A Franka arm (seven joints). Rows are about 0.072 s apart.
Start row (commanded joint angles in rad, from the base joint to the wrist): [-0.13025, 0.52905, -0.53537, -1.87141, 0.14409, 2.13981, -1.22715]
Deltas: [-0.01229, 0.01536, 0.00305, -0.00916, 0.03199, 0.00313, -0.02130]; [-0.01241, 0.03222, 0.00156, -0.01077, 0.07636, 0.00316, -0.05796]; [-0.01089, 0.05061, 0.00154, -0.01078, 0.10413, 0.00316, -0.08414]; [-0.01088, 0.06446, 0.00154, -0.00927, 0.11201, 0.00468, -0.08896]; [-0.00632, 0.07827, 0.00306, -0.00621, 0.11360, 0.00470, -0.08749]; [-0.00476, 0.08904, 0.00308, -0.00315, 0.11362, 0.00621, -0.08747]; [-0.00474, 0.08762, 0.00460, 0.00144, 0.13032, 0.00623, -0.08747]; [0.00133, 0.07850, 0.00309, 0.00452, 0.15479, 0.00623, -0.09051]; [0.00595, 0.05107, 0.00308, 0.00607, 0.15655, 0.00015, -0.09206]
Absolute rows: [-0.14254, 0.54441, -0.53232, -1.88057, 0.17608, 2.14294, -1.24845]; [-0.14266, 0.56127, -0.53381, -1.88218, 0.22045, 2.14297, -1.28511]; [-0.14114, 0.57966, -0.53383, -1.88219, 0.24822, 2.14297, -1.31129]; [-0.14113, 0.59351, -0.53383, -1.88068, 0.25610, 2.14449, -1.31611]; [-0.13657, 0.60732, -0.53231, -1.87762, 0.25769, 2.14451, -1.31464]; [-0.13501, 0.61809, -0.53229, -1.87456, 0.25771, 2.14602, -1.31462]; [-0.13499, 0.61667, -0.53077, -1.86997, 0.27441, 2.14604, -1.31462]; [-0.12892, 0.60755, -0.53228, -1.86689, 0.29888, 2.14604, -1.31766]; [-0.12430, 0.58012, -0.53229, -1.86534, 0.30064, 2.13996, -1.31921]
